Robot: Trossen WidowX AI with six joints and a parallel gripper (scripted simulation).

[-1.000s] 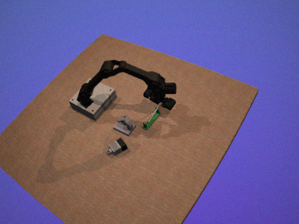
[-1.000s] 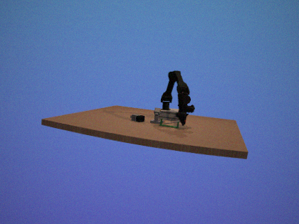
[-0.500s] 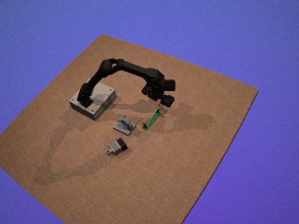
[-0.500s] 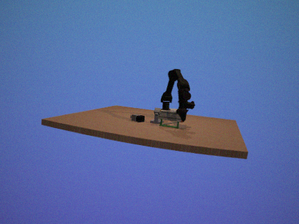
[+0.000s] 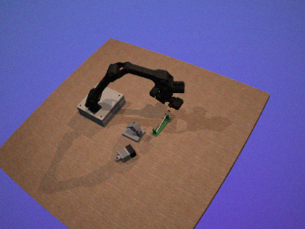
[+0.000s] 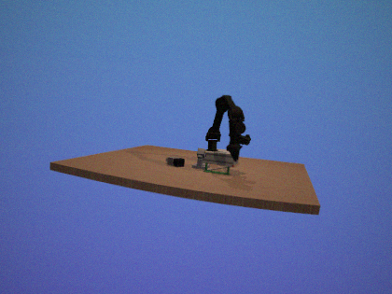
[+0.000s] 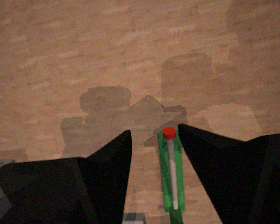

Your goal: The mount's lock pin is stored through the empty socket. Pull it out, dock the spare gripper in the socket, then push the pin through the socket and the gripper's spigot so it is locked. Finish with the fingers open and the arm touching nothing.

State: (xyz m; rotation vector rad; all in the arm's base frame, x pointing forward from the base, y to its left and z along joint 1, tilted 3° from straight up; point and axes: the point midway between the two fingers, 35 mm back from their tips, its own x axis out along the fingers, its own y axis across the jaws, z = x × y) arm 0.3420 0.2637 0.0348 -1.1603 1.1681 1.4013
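Right now my gripper tip is 9 cm to the left of the green rack, 5 cm above it and 3 cm short of it. The rest, counted from my gripper tip: spare gripper (36 cm to the right, 6 cm below, 1 cm ahead); grey mount (22 cm to the right, 5 cm behind, 2 cm below).
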